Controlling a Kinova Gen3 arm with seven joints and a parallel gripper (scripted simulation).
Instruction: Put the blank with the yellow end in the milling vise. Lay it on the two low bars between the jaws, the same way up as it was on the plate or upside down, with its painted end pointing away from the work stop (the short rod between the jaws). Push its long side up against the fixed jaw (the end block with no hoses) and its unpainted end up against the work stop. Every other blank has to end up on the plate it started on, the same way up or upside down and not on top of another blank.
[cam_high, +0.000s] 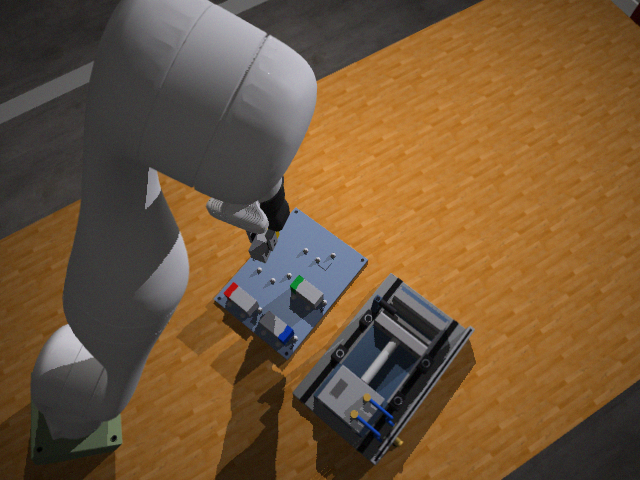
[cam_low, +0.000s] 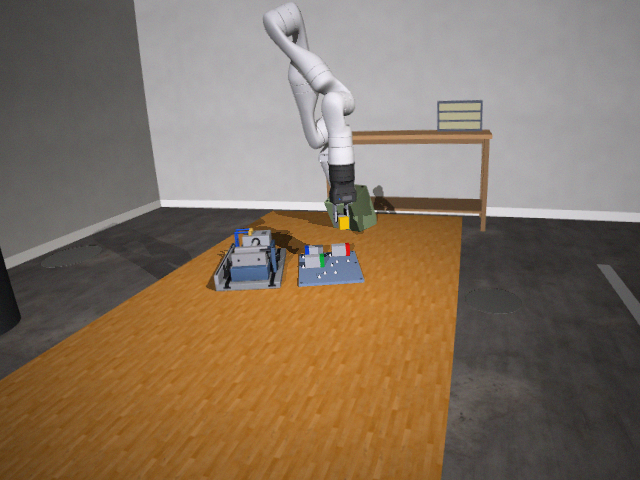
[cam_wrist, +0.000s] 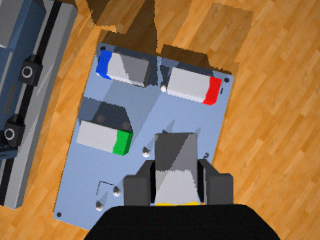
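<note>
The yellow-ended blank is 2 cm below my hand. From my hand the other things lie so: blue plate: 2 cm ahead, 4 cm to the right, 17 cm below; red-ended blank: 8 cm behind, 3 cm to the right, 14 cm below; green-ended blank: 3 cm ahead, 8 cm to the right, 14 cm below.
</note>
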